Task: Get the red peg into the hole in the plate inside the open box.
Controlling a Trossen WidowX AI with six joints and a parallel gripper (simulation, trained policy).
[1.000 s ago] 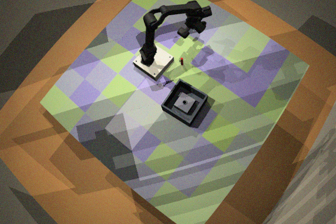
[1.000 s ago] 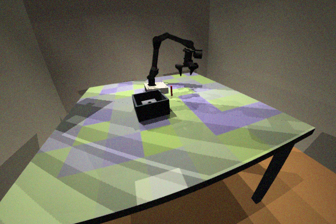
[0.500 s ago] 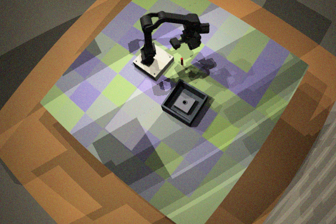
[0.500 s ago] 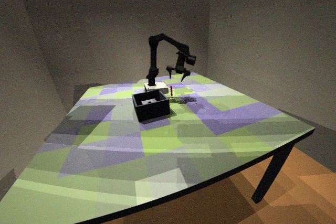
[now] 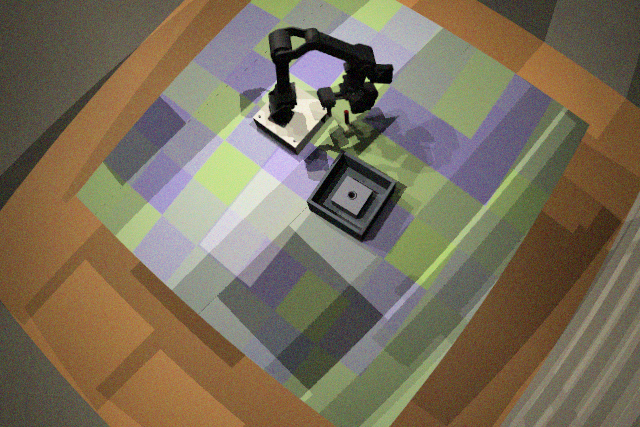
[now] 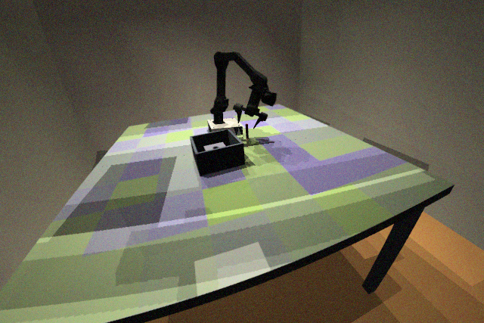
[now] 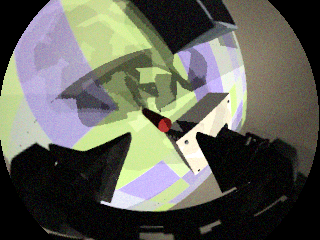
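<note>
My gripper tip is 20 mm short of the red peg, 10 mm to the left of it and 20 mm above it. Round my gripper tip: dark box: 170 mm ahead, 230 mm to the right, 30 mm below; then grey plate: 170 mm ahead, 230 mm to the right, 20 mm below.
</note>
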